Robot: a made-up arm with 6 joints. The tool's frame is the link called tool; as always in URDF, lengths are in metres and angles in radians. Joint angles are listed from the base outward.
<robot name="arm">
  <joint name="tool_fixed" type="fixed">
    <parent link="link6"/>
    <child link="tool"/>
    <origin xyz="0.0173 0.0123 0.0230" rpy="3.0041 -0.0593 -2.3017"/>
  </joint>
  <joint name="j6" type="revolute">
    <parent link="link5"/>
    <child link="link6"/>
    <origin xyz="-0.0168 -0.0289 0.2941" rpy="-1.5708 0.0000 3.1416"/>
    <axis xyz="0 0 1"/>
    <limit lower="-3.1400" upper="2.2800"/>
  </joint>
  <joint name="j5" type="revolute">
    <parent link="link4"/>
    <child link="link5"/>
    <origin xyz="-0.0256 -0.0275 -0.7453" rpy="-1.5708 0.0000 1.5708"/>
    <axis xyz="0 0 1"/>
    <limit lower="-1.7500" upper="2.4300"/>
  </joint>
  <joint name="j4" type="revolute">
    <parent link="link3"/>
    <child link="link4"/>
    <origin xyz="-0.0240 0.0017 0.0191" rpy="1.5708 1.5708 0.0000"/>
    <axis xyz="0 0 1"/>
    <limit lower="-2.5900" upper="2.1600"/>
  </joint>
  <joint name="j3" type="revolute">
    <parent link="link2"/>
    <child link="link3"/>
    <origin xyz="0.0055 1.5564 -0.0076" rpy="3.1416 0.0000 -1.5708"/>
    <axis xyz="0 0 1"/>
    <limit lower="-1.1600" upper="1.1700"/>
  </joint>
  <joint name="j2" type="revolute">
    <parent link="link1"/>
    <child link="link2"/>
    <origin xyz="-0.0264 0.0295 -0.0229" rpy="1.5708 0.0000 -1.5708"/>
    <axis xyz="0 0 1"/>
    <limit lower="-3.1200" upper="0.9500"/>
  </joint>
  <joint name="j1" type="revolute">
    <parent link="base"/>
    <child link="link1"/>
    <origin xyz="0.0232 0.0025 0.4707" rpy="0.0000 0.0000 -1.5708"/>
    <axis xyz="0 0 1"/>
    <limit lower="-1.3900" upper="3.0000"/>
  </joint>
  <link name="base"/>
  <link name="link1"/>
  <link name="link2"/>
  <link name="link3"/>
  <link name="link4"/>
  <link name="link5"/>
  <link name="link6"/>
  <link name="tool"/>
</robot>
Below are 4 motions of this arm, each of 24 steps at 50 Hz.
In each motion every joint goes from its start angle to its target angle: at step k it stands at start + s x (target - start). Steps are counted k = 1, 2, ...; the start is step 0. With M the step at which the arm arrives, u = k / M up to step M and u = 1 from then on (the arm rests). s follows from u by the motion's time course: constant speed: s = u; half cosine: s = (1 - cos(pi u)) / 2; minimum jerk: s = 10 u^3 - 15 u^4 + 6 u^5.
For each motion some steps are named. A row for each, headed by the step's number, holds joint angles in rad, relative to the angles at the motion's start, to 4 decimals.
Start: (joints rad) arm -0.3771 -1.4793 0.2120 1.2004 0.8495 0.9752
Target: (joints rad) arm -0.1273 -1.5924 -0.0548 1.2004 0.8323 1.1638
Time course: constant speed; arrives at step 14
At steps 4, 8, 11, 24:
4: 0.0714 -0.0323 -0.0762 0.0000 -0.0049 0.0539
8: 0.1427 -0.0646 -0.1525 0.0000 -0.0098 0.1078
11: 0.1963 -0.0889 -0.2096 0.0000 -0.0135 0.1482
24: 0.2498 -0.1131 -0.2668 0.0000 -0.0172 0.1886

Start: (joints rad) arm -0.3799 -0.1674 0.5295 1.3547 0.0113 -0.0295
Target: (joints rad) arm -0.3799 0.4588 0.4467 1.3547 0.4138 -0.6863
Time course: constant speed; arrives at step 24
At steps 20, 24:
20: 0.0000 0.5218 -0.0690 0.0000 0.3354 -0.5473
24: 0.0000 0.6262 -0.0828 0.0000 0.4025 -0.6568

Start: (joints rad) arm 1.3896 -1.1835 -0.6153 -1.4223 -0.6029 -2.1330
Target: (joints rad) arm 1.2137 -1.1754 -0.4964 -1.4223 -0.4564 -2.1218
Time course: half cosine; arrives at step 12
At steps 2, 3, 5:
2: -0.0118 0.0005 0.0080 0.0000 0.0098 0.0008
3: -0.0258 0.0012 0.0174 0.0000 0.0215 0.0016
5: -0.0652 0.0030 0.0441 0.0000 0.0543 0.0042

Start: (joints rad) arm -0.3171 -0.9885 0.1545 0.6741 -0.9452 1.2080
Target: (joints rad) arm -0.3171 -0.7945 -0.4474 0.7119 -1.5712 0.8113
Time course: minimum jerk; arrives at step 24
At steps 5, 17, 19, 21, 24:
5: 0.0000 0.0125 -0.0388 0.0024 -0.0404 -0.0256
17: 0.0000 0.1645 -0.5103 0.0320 -0.5307 -0.3363
19: 0.0000 0.1815 -0.5631 0.0354 -0.5856 -0.3711
21: 0.0000 0.1909 -0.5922 0.0372 -0.6160 -0.3903
24: 0.0000 0.1940 -0.6019 0.0378 -0.6260 -0.3967

